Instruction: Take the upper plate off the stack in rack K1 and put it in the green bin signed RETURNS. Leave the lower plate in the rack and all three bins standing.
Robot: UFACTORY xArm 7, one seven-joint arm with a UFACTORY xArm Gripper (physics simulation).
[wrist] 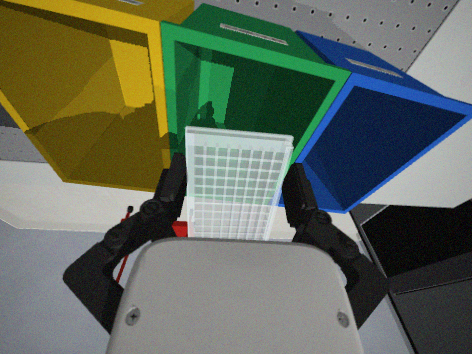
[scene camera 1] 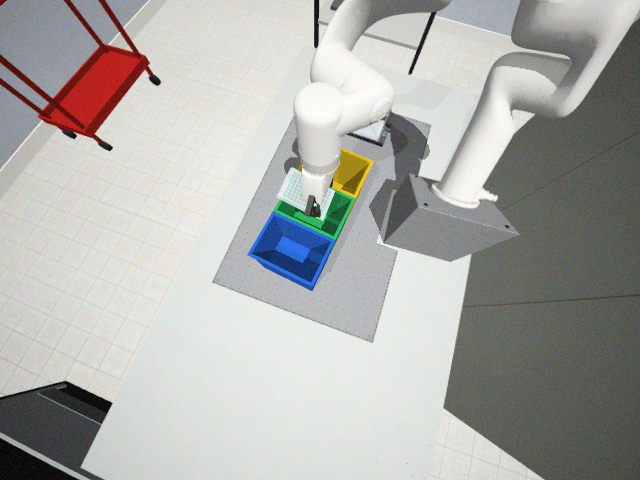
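Where they show: gripper, fingertip midpoint: [wrist: 237,169] [scene camera 1: 320,199]; arm's base, origin of the base link: [scene camera 1: 453,196].
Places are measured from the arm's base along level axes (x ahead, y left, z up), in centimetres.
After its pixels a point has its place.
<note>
My gripper [scene camera 1: 312,206] @(x 33.1, y 13.1, z 2.0 cm) [wrist: 237,169] @(x 33.1, y 13.1, z 2.0 cm) is shut on a clear gridded plate [scene camera 1: 293,189] @(x 39.8, y 13.7, z 4.5 cm) [wrist: 232,192] @(x 35.6, y 12.8, z 2.5 cm), one finger at each long side. The plate is held above the green bin [scene camera 1: 341,219] @(x 26.8, y 8.4, z -17.4 cm) [wrist: 260,49] @(x 25.7, y 14.1, z -1.9 cm), overlapping its opening in both views; its far part reaches past the bin's side. The green bin stands between the yellow bin [scene camera 1: 356,173] @(x 26.5, y -4.8, z -9.7 cm) [wrist: 45,60] @(x 29.0, y -5.2, z -7.2 cm) and the blue bin [scene camera 1: 292,250] @(x 39.0, y 22.7, z -19.6 cm) [wrist: 385,130] @(x 34.4, y 32.1, z -7.0 cm). All three are upright. The lower plate [scene camera 1: 370,130] @(x 26.3, y -28.8, z -16.4 cm) lies in the rack [scene camera 1: 379,143] @(x 21.6, y -26.0, z -18.6 cm), partly hidden by the arm. The bins' signs cannot be read.
The bins stand on a grey perforated mat [scene camera 1: 356,289] @(x 15.9, y 28.5, z -19.8 cm) on the white table [scene camera 1: 284,392] @(x 27.7, y 62.4, z -21.1 cm). The arm's grey base block [scene camera 1: 444,232] @(x 0.4, y 10.5, z -1.0 cm) is at the right. A red cart [scene camera 1: 98,87] stands on the floor at upper left, a black-framed stand [scene camera 1: 315,25] behind the table.
</note>
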